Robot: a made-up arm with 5 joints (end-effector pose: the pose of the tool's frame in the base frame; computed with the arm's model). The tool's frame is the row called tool.
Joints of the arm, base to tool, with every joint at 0 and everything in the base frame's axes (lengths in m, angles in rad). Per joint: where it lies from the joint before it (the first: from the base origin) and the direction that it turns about. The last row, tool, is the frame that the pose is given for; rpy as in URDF.
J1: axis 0 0 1 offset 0 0 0.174
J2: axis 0 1 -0.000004 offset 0 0 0
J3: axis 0 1 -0.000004 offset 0.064 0 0.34
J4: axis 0 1 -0.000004 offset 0.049 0 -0.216
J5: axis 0 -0.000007 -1 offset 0.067 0 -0.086
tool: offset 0 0 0 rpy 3.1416 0 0
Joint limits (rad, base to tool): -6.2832..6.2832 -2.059..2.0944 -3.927..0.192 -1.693..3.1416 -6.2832..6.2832
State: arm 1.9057 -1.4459 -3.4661 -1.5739 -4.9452
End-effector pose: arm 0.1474 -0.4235 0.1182 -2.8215 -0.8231 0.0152
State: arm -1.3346 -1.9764 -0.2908 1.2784 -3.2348
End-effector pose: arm -0.0222 0.0921 0.2835 1.3206 1.8471 -0.8015
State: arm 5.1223 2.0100 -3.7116 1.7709 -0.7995
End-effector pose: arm 0.2189 -0.5037 -0.0422 -3.0333 0.5541 0.0595
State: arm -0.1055 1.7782 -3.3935 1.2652 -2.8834
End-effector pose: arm 0.6221 -0.0659 0.0421 0.5050 2.7462 0.0376
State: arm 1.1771 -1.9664 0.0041 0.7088 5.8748
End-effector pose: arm -0.0210 -0.0506 0.2666 -1.5723 -1.5956 -1.5038
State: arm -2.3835 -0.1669 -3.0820 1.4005 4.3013
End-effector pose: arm 0.0006 0.0006 0.8174 1.3394 -0.2726 -1.0402
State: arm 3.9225 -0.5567 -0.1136 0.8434 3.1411
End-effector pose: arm -0.0699 -0.0693 0.2614 -2.8349 -1.1676 -0.2460
